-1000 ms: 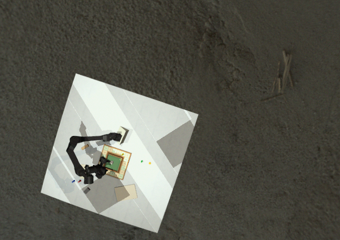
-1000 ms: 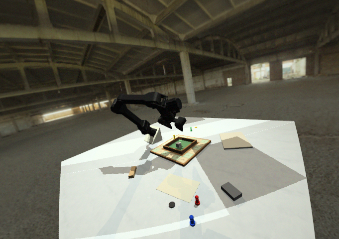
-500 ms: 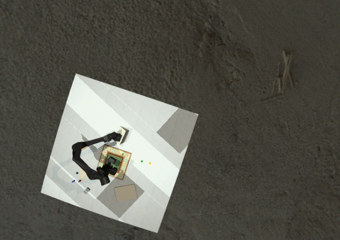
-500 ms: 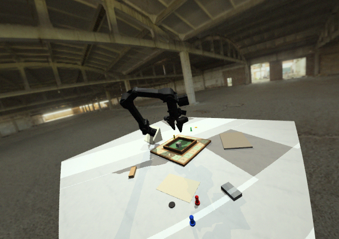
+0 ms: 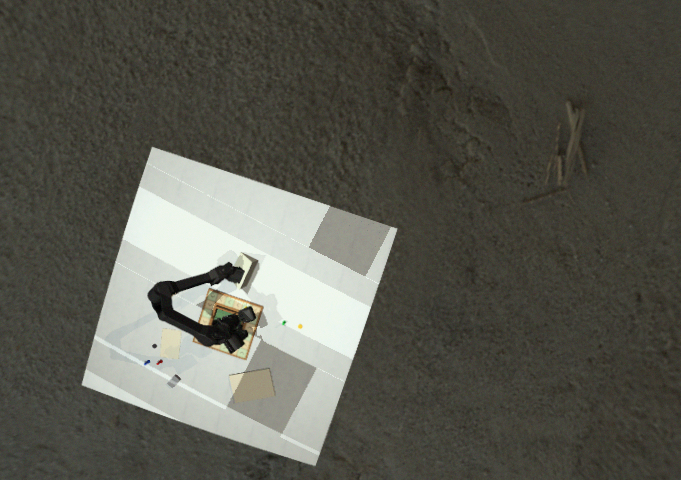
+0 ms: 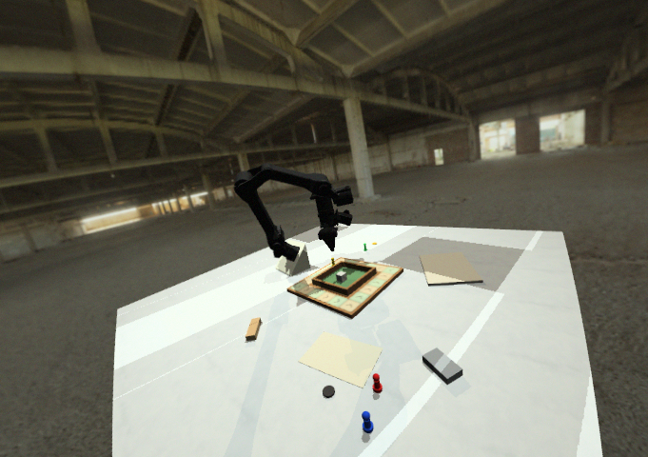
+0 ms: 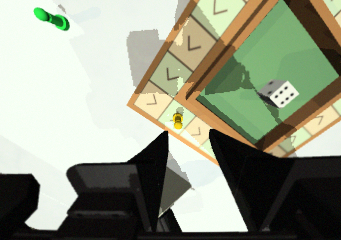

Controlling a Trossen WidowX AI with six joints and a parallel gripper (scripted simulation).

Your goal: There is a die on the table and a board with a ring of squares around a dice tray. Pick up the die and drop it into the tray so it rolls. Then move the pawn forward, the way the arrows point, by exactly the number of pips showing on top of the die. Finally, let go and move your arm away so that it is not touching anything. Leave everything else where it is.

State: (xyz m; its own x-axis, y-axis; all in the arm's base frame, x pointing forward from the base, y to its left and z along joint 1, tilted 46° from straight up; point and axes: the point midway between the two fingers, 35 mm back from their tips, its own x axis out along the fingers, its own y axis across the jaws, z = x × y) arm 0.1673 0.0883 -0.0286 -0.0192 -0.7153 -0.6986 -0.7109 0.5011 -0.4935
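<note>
Now: the yellow pawn 1 cm behind my gripper tip and 5 cm below it. Round my gripper tip: white die: 10 cm ahead, 7 cm to the right, 6 cm below; green dice tray: 10 cm ahead, 6 cm to the right, 8 cm below; green pawn: 2 cm behind, 20 cm to the left, 7 cm below.
</note>
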